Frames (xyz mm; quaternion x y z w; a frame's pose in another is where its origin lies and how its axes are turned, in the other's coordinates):
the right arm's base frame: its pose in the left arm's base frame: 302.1 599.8 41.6 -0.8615 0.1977 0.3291 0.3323
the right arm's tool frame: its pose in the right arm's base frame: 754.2 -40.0 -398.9 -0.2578 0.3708 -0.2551 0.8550
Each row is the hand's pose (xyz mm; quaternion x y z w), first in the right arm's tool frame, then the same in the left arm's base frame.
Working: the right arm's tool frame: its pose in the left arm's base frame: 1030.1 255.6 -243.1 -0.9947 -0.0124 -0.0719 0.0727

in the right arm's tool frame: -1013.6 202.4 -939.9 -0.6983 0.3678 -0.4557 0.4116
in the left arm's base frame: -98.3 -96.5 501.6 0.4281 0.3815 0.4372 0.6929
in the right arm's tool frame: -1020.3 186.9 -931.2 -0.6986 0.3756 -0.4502 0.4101
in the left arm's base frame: -104.2 -80.0 494.3 0.4261 0.3754 0.4444 0.6928
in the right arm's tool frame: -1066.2 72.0 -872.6 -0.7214 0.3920 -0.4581 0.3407
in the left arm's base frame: -145.4 41.6 446.7 0.3575 0.3795 0.4566 0.7209
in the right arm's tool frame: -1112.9 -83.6 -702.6 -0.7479 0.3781 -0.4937 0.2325
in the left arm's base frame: -173.1 219.7 295.7 0.2523 0.4127 0.4379 0.7578
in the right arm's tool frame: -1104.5 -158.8 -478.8 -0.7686 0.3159 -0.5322 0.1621
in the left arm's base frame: -135.8 327.0 88.5 0.1878 0.4532 0.3740 0.7871
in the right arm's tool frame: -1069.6 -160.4 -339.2 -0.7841 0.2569 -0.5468 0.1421
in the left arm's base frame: -81.6 349.5 -42.9 0.1731 0.4706 0.3152 0.8057
